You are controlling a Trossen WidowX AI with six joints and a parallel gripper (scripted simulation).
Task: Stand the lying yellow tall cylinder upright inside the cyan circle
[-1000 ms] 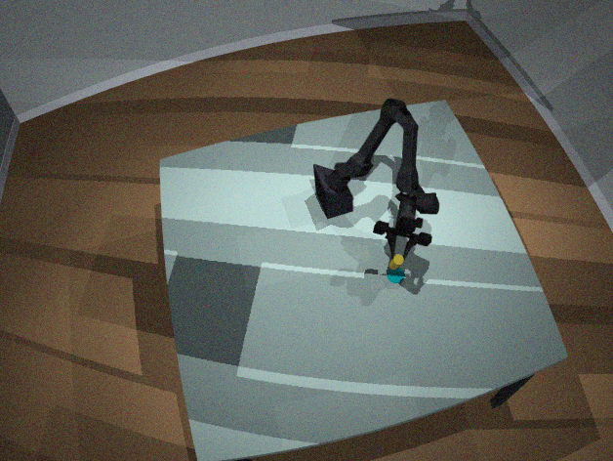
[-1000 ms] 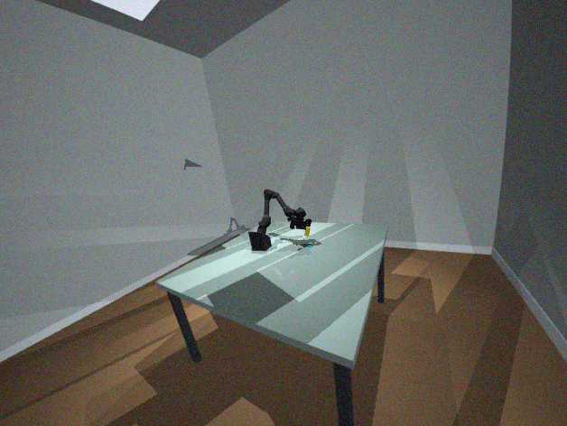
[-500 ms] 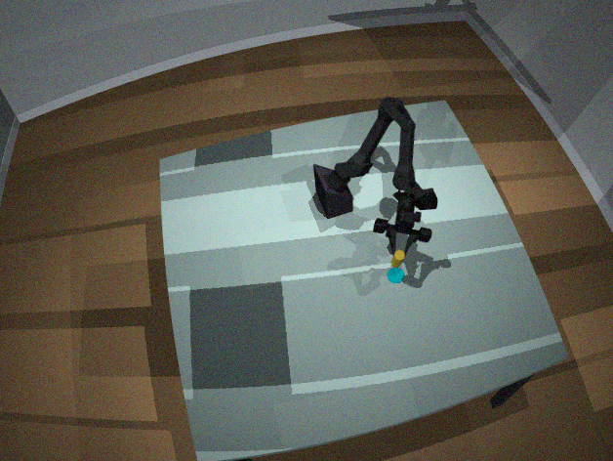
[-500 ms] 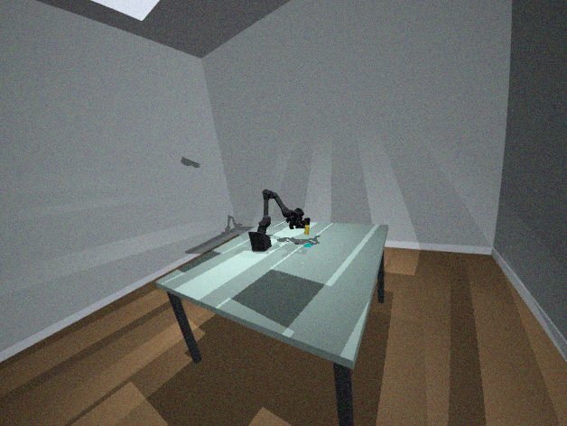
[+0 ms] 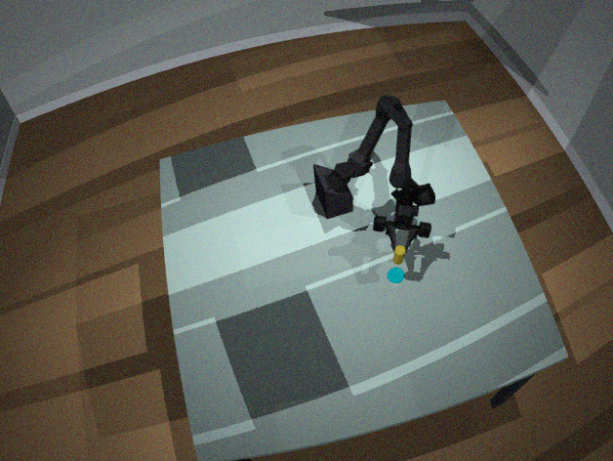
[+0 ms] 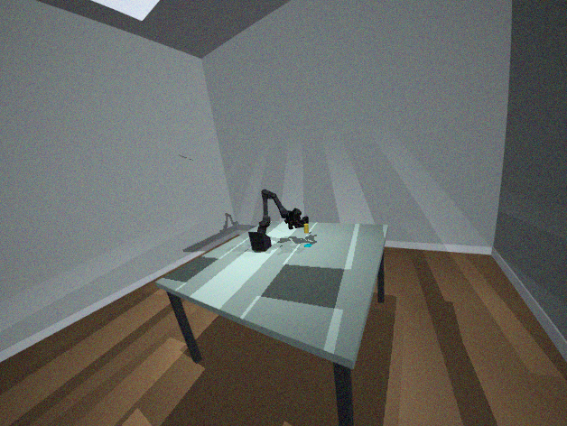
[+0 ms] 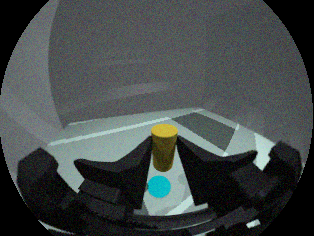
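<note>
The cyan circle is 1 cm behind my gripper tip and 16 cm below it. The rest, counted from my gripper tip: yellow tall cylinder (2 cm below).
</note>
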